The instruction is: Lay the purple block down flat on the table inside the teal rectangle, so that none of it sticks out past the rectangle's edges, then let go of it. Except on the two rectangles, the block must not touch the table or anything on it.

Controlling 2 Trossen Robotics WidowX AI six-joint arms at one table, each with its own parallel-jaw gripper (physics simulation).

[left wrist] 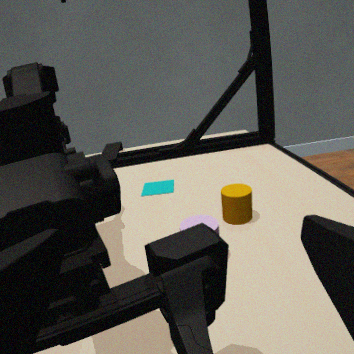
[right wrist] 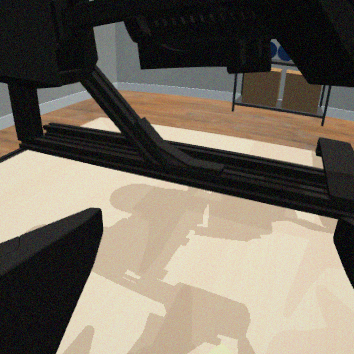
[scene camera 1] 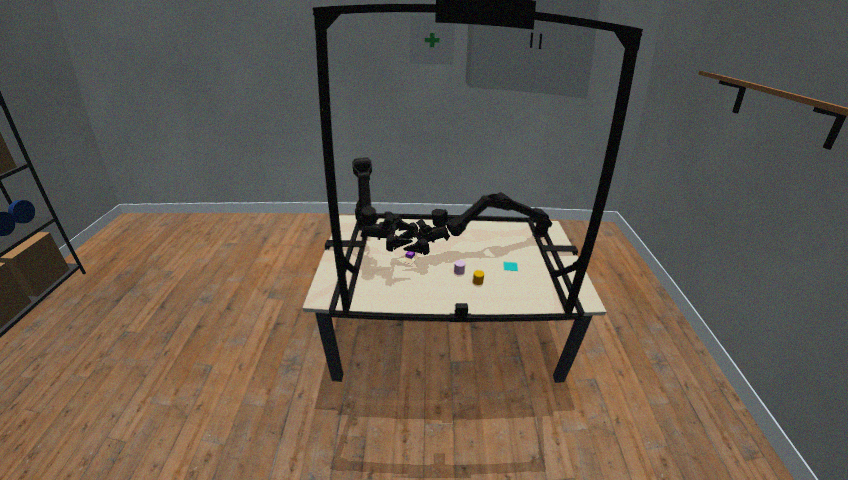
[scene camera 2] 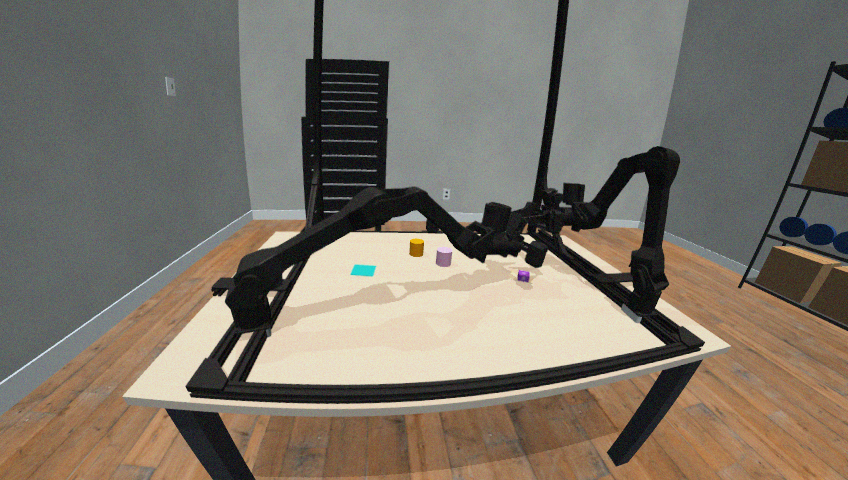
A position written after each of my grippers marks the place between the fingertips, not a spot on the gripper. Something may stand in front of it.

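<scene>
Scene camera 2 shows my left gripper [scene camera 2: 516, 216], which is open and holds nothing. My right gripper [scene camera 2: 535, 244] is open and holds nothing. Scene camera 1 shows my left gripper [scene camera 1: 413, 234] and my right gripper [scene camera 1: 400, 243]. In the left wrist view, an orange cylinder [left wrist: 236, 199] rests on the table, and my left gripper [left wrist: 183, 235] is visible. The right wrist view shows my right gripper [right wrist: 222, 225]. The orange cylinder is out of frame in the right wrist view.
</scene>
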